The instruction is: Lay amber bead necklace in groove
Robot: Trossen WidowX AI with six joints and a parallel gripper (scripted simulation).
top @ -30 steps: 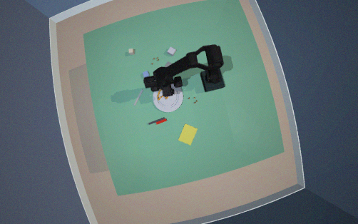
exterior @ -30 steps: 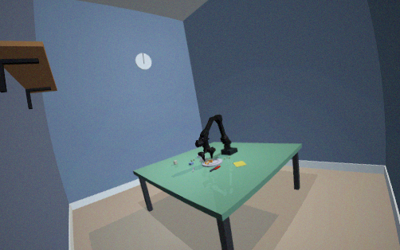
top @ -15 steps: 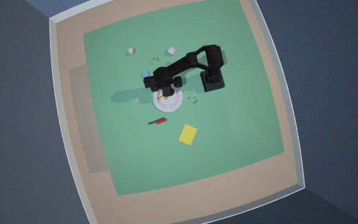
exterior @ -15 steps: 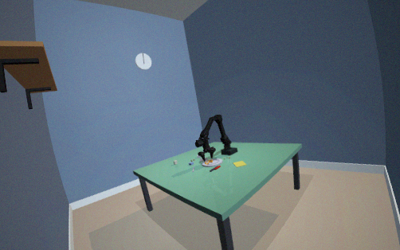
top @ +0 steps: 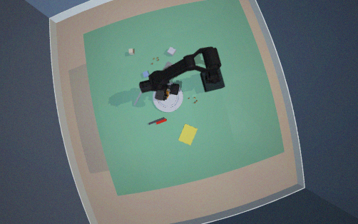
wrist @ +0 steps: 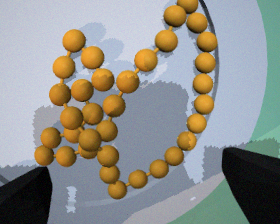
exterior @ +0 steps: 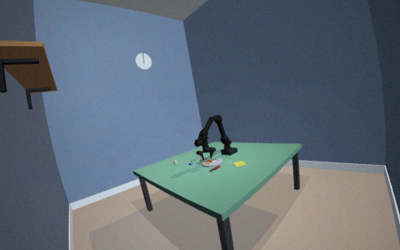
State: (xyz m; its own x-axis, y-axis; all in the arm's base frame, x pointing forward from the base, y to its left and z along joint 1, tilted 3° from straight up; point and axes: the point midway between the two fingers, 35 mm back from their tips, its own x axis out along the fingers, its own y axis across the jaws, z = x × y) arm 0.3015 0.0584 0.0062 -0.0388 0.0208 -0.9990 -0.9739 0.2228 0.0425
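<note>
Now: gripper tip 20 mm past the round grey bead board, 40 mm to the right of it and 20 mm above it. The rest, counted from my gripper tip: grey rod 180 mm ahead, 30 mm to the left, 30 mm below; then blue block 130 mm ahead, 120 mm to the right, 30 mm below; then grey plate 30 mm behind, 140 mm to the right, 30 mm below.
</note>
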